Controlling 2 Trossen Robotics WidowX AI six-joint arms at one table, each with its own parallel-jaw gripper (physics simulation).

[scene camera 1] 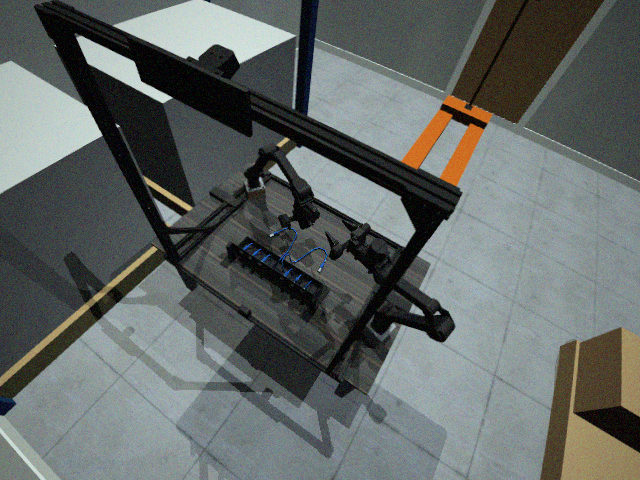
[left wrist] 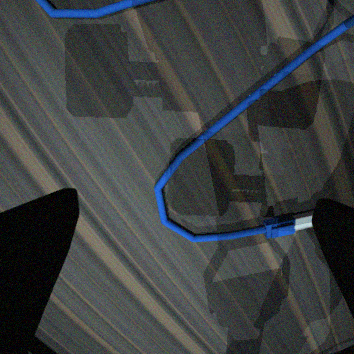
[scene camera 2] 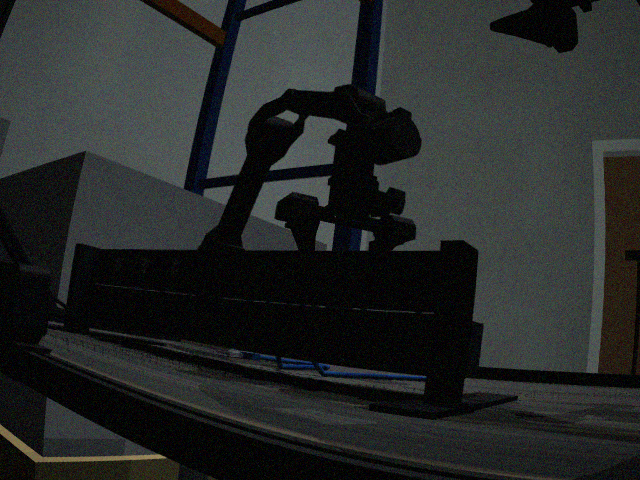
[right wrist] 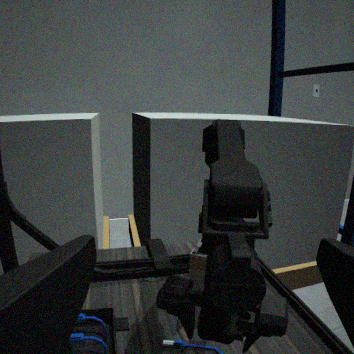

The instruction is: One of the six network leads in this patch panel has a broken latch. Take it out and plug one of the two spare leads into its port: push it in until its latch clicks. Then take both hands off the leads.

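Frame: origin at the left arm's base, x ahead, y up, z right, level; centimetres.
Seen in the pictures: left gripper, between the fingertips: (scene camera 1: 298, 227) (left wrist: 200, 206) (right wrist: 216, 344); right gripper, between the fingertips: (scene camera 1: 333, 225) (scene camera 2: 470, 9) (right wrist: 209, 250); left arm's base, origin of its link: (scene camera 1: 254, 183); right arm's base, origin of its link: (scene camera 1: 380, 325).
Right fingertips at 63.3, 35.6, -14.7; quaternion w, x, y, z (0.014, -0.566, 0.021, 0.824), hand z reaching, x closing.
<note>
Offsets run from my right fingertips to a thing's middle, as dx, dy, dz. "pt": to the spot under its first point. Level surfaces: height alone.
The black patch panel (scene camera 1: 277, 268) (scene camera 2: 268, 279) stands on the table, with short blue leads (scene camera 1: 265, 257) (right wrist: 89, 336) in its ports; the broken latch cannot be made out. Two blue spare leads lie loose behind it, one with its plug {pt -30.8, -41.8, +14.2} (scene camera 1: 272, 235) (left wrist: 282, 228) (right wrist: 170, 343) toward the left and one with its plug (scene camera 1: 320, 269) toward the right. My left gripper (scene camera 1: 295, 225) (scene camera 2: 344, 248) (left wrist: 200, 206) (right wrist: 217, 345) is open above the first lead; one finger hides the plug's tip in the left wrist view. My right gripper (scene camera 1: 337, 230) is open, raised and apart from the leads.
The wooden table {dy -42.5} (scene camera 1: 217, 266) stands inside a black frame (scene camera 1: 325, 139) with a crossbar above. The second spare lead's cable {pt -16.6, -41.9, -3.2} (left wrist: 95, 13) crosses the top of the left wrist view. Large white-topped boxes (scene camera 1: 227, 25) stand beyond the table's left side.
</note>
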